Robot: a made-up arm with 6 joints.
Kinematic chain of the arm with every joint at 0, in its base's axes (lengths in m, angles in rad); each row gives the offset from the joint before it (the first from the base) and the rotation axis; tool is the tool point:
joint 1: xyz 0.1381 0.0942 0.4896 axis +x
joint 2: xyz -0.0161 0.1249 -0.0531 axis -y
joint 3: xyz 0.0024 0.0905 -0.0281 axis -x
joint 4: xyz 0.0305 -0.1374 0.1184 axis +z
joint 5: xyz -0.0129 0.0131 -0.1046 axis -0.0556 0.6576 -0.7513
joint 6: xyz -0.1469 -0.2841 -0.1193 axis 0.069 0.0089 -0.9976
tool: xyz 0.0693 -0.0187 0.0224
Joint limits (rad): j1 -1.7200..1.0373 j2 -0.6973..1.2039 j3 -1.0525..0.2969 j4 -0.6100..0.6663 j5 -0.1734..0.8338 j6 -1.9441..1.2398
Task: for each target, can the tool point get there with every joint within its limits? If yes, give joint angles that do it. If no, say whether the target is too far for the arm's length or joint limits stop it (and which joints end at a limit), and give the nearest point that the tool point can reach.
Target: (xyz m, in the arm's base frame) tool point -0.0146 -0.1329 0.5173
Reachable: yes | joints -0.9312 -0.0718 -0.1851 0.2447 0.5464 -0.4502
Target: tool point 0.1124 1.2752 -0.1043
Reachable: no: too far | nearest point 0.1180 0.6153 0.2275 | short by 0.739 m
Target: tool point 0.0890 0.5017 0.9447
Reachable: no: joint limits stop it (at a limit: joint 3, joint 4, joint 5, joint 6) | nearest point 0.1037 0.2932 0.7118 | short by 0.313 m
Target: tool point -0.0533 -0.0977 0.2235
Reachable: yes | joints -0.7064 -0.0563 -0.7558 0.0191 0.2580 -1.5698
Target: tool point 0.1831 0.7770 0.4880
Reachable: no: joint limits stop it (at a limit: joint 1, joint 3, joint 4, joint 6) | nearest point 0.1741 0.5991 0.3415 | short by 0.231 m
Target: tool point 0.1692 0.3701 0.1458
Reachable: yes | joints 0.6828 0.4518 -0.7887 -0.2885 -0.0389 0.0247
